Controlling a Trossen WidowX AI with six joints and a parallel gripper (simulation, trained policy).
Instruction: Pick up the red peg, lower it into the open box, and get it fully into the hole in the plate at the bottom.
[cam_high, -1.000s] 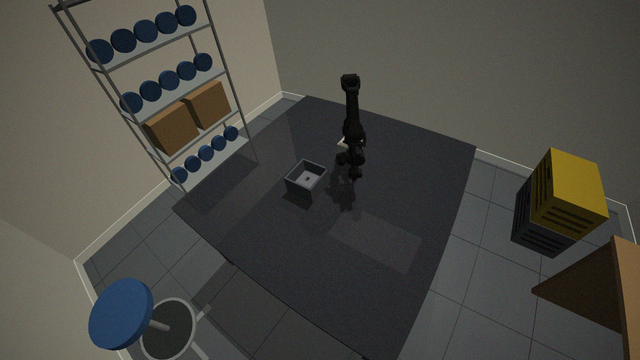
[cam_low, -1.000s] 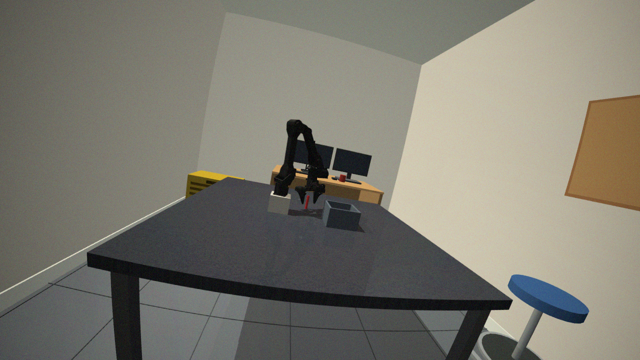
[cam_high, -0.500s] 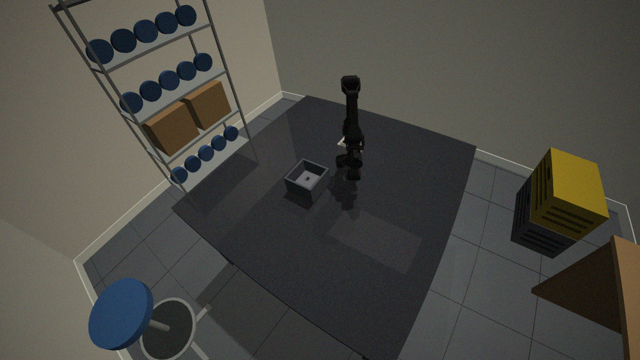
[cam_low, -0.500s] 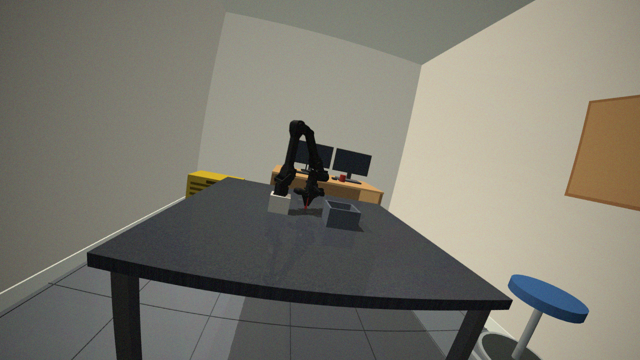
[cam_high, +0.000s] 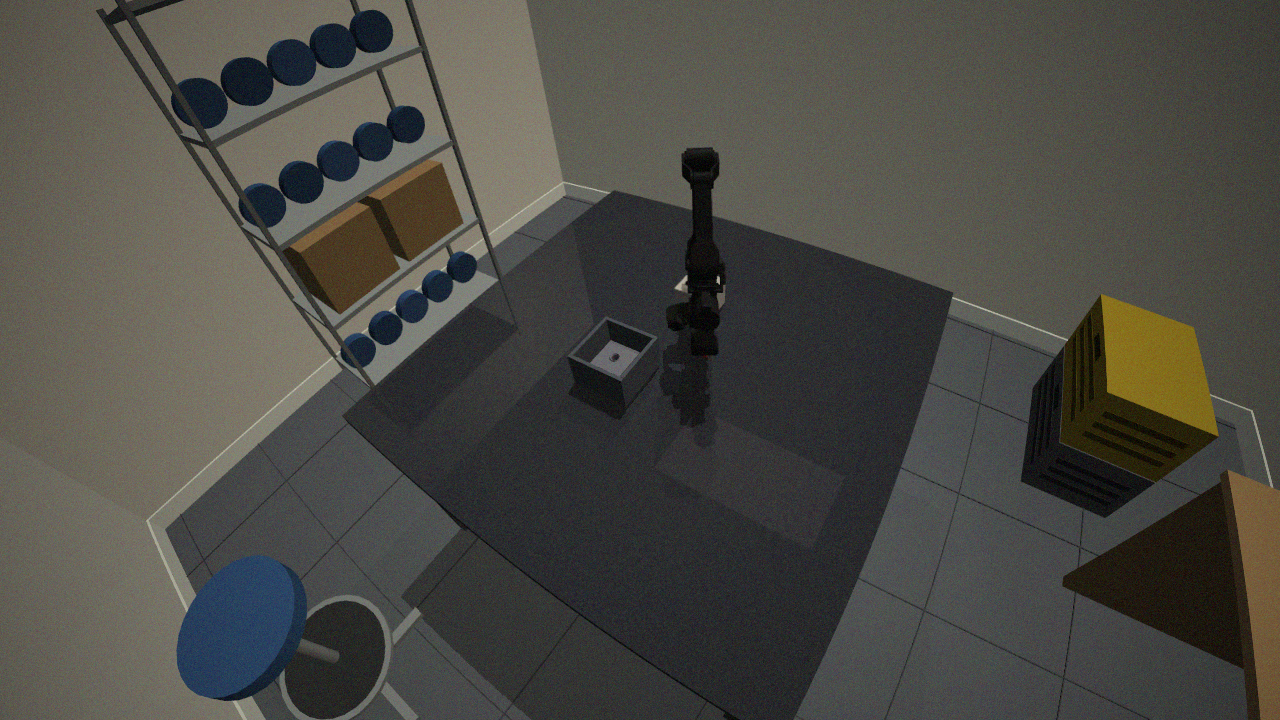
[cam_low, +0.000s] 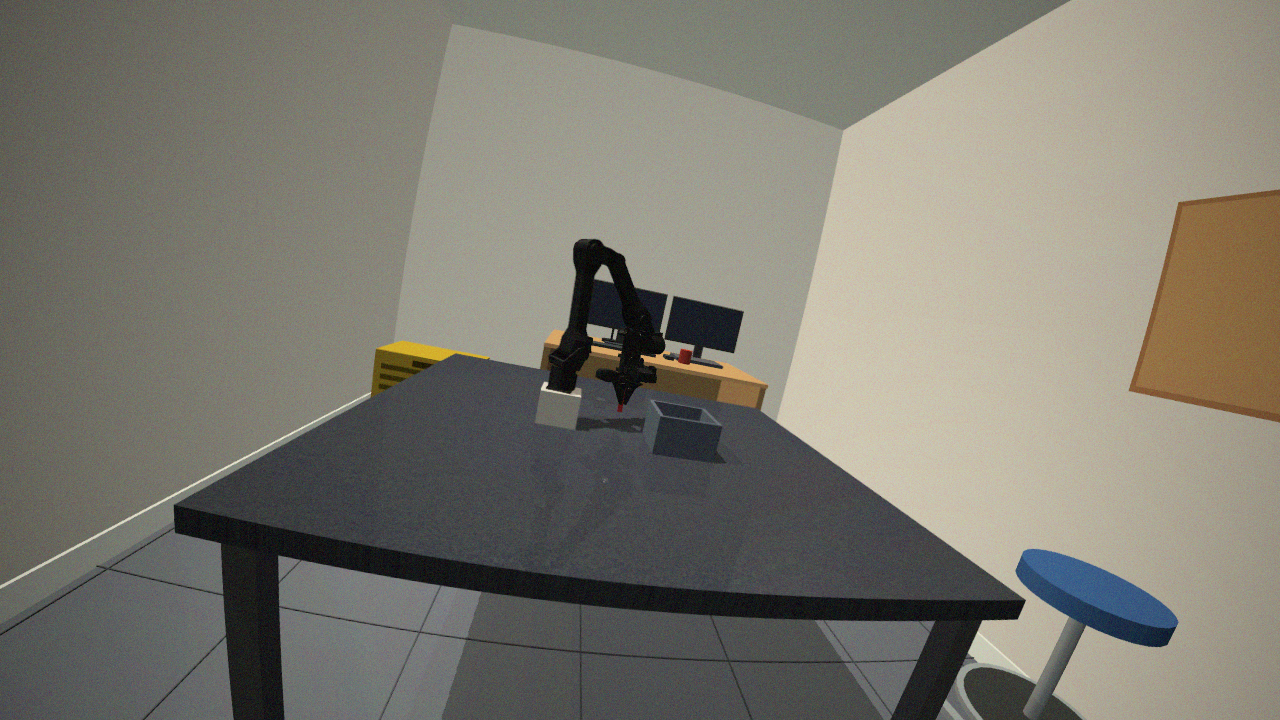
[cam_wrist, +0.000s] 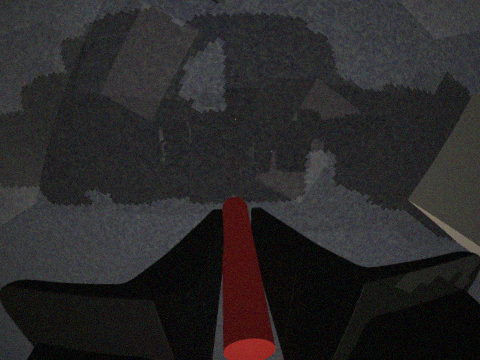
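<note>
The plate lies 160 mm ahead of my gripper tip and 150 mm to the right of it. The rest, counted from my gripper tip: red peg 20 mm above, 10 mm to the left, 10 mm behind; grey box 160 mm ahead, 150 mm to the right, 20 mm below.
</note>
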